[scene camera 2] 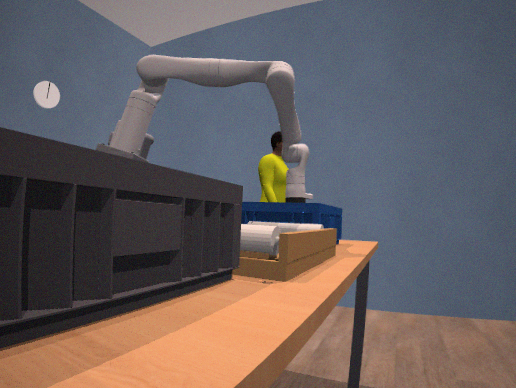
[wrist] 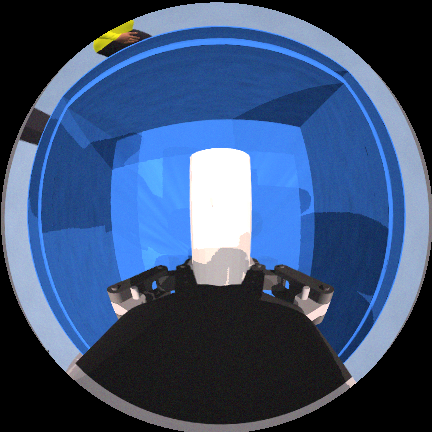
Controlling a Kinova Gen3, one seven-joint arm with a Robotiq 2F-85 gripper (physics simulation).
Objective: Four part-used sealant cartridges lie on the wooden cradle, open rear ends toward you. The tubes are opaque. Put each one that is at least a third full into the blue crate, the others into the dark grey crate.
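Pixels of known places: arm's base, link origin: [scene camera 2: 124,152].
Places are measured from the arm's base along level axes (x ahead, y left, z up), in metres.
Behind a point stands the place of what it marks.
Observation:
A white cartridge [wrist: 220,205] {z -0.207, x 0.495, y 0.447 m} is held between the fingers of my gripper [wrist: 221,262] {z -0.266, x 0.486, y 0.388 m}, inside the walls of the blue crate [scene camera 2: 327,216] {z -0.175, x 0.609, y 0.315 m} [wrist: 345,165] {z -0.200, x 0.616, y 0.466 m}. Whether it touches the crate floor I cannot tell. In the scene view the gripper's fingers and the held cartridge are hidden behind the crate wall. White cartridges [scene camera 2: 260,238] {z -0.220, x 0.551, y -0.264 m} lie on the wooden cradle [scene camera 2: 307,250] {z -0.244, x 0.616, y -0.171 m}; their number is partly hidden. The dark grey crate [scene camera 2: 147,225] {z -0.199, x 0.506, y -0.498 m} stands large in the left foreground of the scene view; its inside is hidden.
The crates and cradle stand on a wooden table [scene camera 2: 210,320] {z -0.284, x 0.576, y -0.491 m}. A person in a yellow top [scene camera 2: 271,175] [wrist: 115,39] stands behind the blue crate, partly hidden by the arm. The blue crate's walls surround the gripper on the sides seen in the wrist view.

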